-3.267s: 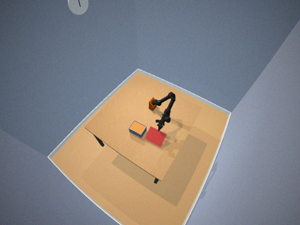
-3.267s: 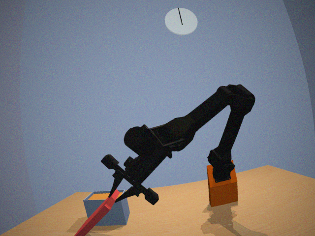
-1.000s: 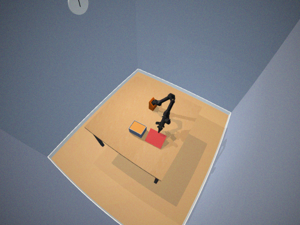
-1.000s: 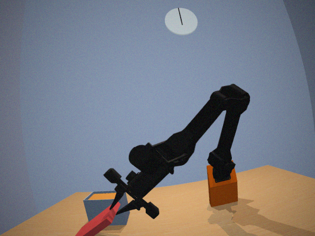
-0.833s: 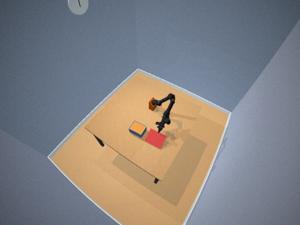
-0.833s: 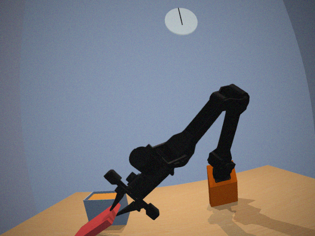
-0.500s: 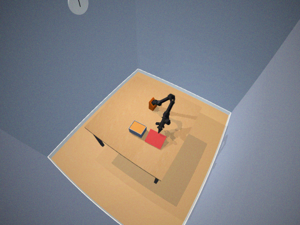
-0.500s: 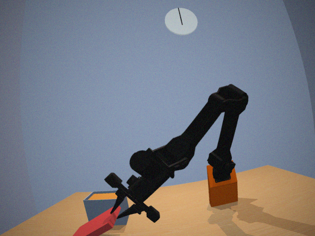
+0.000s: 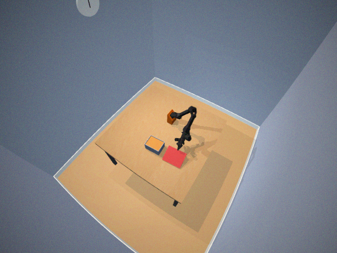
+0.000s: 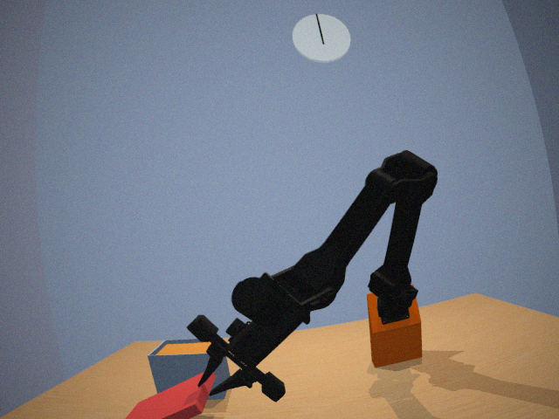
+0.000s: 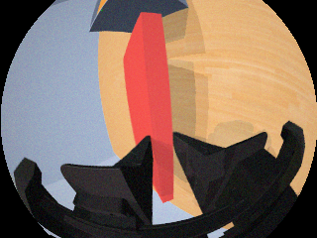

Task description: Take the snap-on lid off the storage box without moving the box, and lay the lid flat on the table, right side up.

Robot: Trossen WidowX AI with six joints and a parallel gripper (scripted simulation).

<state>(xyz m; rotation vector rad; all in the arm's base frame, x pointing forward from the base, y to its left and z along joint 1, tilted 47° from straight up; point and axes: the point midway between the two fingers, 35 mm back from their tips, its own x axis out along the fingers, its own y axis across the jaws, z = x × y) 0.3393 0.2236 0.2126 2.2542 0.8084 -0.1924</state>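
The red lid lies 8 cm ahead of my gripper tip, 3 cm below it and 1 cm to the left of it. From my gripper tip the other things lie so: storage box (27 cm to the right, 9 cm ahead, 2 cm below).
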